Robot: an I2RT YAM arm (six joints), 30 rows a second.
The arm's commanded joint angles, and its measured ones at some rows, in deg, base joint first. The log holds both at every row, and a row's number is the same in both.
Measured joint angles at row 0:
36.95, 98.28, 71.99, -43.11, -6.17, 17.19
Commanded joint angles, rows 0 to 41:
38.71, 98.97, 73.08, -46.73, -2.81, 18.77
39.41, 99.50, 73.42, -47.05, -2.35, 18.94
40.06, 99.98, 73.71, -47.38, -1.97, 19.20
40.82, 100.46, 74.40, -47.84, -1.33, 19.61
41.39, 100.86, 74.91, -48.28, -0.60, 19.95
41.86, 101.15, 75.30, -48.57, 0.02, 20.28
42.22, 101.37, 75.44, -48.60, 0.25, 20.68
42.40, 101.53, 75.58, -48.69, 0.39, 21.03
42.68, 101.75, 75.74, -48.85, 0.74, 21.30
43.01, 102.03, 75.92, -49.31, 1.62, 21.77
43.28, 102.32, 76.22, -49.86, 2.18, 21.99
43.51, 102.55, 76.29, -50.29, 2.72, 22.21
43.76, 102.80, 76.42, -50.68, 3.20, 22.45
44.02, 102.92, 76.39, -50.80, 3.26, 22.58
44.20, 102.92, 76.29, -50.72, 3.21, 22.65
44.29, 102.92, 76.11, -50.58, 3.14, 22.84
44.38, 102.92, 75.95, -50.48, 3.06, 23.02
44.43, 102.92, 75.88, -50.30, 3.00, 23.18
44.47, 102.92, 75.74, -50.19, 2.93, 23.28
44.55, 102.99, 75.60, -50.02, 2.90, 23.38
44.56, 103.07, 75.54, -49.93, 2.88, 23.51
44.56, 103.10, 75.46, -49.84, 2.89, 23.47
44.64, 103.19, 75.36, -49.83, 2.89, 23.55
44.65, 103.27, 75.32, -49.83, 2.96, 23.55
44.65, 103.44, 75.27, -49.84, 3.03, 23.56
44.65, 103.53, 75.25, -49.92, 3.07, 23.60
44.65, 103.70, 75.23, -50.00, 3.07, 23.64
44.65, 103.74, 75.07, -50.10, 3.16, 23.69
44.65, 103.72, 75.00, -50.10, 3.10, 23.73
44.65, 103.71, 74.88, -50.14, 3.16, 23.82
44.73, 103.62, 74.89, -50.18, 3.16, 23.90
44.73, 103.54, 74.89, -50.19, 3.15, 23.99
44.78, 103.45, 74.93, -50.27, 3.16, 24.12
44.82, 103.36, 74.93, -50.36, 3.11, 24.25
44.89, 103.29, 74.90, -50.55, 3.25, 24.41
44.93, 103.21, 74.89, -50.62, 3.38, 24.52
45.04, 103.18, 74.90, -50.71, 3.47, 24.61
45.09, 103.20, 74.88, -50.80, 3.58, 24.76
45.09, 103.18, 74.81, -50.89, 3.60, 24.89
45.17, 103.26, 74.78, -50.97, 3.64, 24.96
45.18, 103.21, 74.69, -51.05, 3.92, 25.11
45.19, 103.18, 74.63, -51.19, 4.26, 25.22
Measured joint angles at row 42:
44.75, 103.15, 75.35, -48.77, 2.61, 23.94
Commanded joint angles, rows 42 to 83:
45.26, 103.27, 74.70, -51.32, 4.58, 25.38
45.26, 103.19, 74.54, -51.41, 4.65, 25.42
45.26, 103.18, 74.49, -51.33, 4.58, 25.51
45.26, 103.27, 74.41, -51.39, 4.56, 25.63
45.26, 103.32, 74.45, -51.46, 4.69, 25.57
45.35, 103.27, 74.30, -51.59, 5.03, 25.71
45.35, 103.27, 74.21, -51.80, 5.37, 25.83
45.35, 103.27, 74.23, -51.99, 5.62, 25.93
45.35, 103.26, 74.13, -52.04, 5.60, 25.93
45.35, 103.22, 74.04, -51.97, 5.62, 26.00
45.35, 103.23, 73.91, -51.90, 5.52, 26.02
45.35, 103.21, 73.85, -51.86, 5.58, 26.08
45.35, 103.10, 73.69, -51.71, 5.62, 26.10
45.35, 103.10, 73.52, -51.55, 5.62, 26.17
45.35, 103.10, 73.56, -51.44, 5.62, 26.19
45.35, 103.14, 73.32, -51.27, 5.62, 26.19
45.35, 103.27, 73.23, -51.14, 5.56, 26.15
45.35, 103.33, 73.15, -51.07, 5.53, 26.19
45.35, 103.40, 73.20, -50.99, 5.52, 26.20
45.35, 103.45, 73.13, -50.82, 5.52, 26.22
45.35, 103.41, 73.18, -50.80, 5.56, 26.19
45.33, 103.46, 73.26, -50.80, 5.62, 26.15
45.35, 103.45, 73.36, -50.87, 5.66, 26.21
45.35, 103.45, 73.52, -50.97, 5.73, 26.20
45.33, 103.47, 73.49, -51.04, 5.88, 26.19
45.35, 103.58, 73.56, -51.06, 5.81, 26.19
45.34, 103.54, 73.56, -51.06, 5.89, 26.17
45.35, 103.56, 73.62, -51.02, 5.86, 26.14
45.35, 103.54, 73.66, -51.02, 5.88, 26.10
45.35, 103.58, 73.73, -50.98, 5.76, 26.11
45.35, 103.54, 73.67, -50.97, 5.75, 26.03
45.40, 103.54, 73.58, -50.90, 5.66, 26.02
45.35, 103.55, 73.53, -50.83, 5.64, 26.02
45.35, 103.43, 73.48, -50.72, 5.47, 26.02
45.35, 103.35, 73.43, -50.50, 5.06, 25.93
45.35, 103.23, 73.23, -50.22, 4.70, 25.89
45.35, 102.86, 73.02, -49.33, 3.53, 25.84
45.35, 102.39, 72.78, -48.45, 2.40, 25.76
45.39, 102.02, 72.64, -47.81, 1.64, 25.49
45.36, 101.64, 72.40, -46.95, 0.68, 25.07
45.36, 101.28, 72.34, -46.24, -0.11, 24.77
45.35, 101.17, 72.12, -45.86, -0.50, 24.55
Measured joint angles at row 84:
45.04, 103.09, 72.97, -47.59, 1.98, 25.02
